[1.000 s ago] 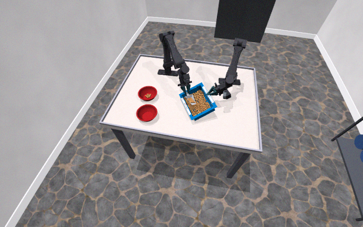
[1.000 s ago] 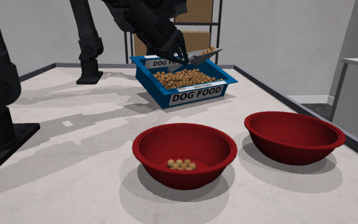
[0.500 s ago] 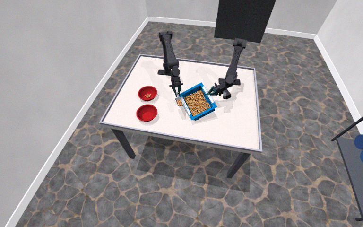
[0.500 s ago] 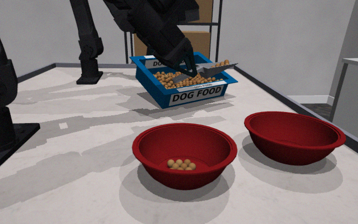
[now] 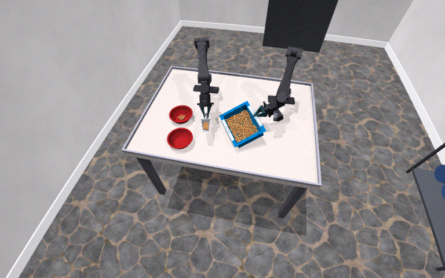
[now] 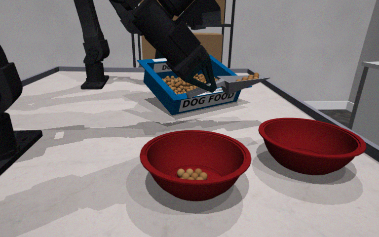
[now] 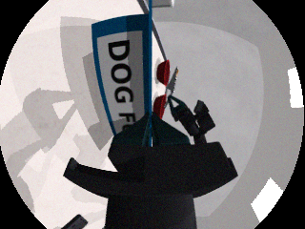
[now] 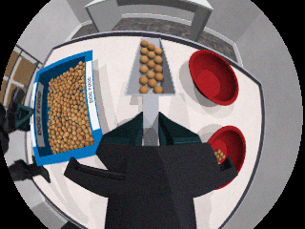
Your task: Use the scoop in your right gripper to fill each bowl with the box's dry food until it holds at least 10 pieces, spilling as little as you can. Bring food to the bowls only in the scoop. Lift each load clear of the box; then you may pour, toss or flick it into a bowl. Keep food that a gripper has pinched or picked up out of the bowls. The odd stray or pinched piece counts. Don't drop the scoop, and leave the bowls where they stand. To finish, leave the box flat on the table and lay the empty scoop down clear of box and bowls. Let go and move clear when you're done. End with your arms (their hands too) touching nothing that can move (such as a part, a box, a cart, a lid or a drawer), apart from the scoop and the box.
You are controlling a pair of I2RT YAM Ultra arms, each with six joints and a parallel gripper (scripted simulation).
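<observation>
Now: the grey scoop 4 cm ahead of my right hand and 1 cm to the left of it. From my right hand the other things lie so: blue dog food box 23 cm to the left, 3 cm below, 2 cm behind.
</observation>
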